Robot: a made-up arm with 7 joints.
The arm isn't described. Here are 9 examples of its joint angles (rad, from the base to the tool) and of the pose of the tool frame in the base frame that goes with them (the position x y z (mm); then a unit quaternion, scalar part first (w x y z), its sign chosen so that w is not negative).
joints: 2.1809 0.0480 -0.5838 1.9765 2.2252 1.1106 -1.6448
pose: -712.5 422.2 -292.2 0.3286 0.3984 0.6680 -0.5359
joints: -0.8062 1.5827 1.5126 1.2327 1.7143 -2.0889 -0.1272
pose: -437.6 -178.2 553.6 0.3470 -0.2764 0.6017 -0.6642
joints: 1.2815 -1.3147 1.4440 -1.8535 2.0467 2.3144 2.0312
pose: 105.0 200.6 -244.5 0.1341 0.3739 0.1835 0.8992
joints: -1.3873 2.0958 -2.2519 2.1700 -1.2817 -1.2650 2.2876
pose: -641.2 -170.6 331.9 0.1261 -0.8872 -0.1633 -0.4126
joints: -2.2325 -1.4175 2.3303 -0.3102 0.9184 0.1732 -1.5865
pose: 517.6 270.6 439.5 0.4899 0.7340 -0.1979 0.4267
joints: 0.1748 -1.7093 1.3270 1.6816 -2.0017 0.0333 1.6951
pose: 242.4 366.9 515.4 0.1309 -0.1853 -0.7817 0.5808
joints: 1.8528 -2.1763 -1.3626 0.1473 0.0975 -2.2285 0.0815
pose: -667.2 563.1 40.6 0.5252 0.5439 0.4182 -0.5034
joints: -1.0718 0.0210 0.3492 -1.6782 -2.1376 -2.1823 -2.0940
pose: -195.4 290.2 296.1 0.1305 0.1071 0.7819 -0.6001
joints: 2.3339 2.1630 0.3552 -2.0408 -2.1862 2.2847 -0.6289
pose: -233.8 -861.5 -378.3 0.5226 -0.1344 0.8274 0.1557
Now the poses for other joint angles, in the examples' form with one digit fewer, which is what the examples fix.
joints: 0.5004 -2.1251 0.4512 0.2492 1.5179 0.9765 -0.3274
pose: -131 872 486 0.011 0.788 -0.030 0.615
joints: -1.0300 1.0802 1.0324 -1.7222 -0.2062 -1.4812 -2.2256
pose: 367 -586 -30 0.869 -0.074 -0.356 -0.335
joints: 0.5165 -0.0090 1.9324 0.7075 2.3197 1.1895 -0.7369
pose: -1101 -226 397 0.591 -0.260 0.017 -0.764
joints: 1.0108 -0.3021 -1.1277 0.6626 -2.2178 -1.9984 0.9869
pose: 363 -417 -108 0.643 -0.421 0.362 0.527
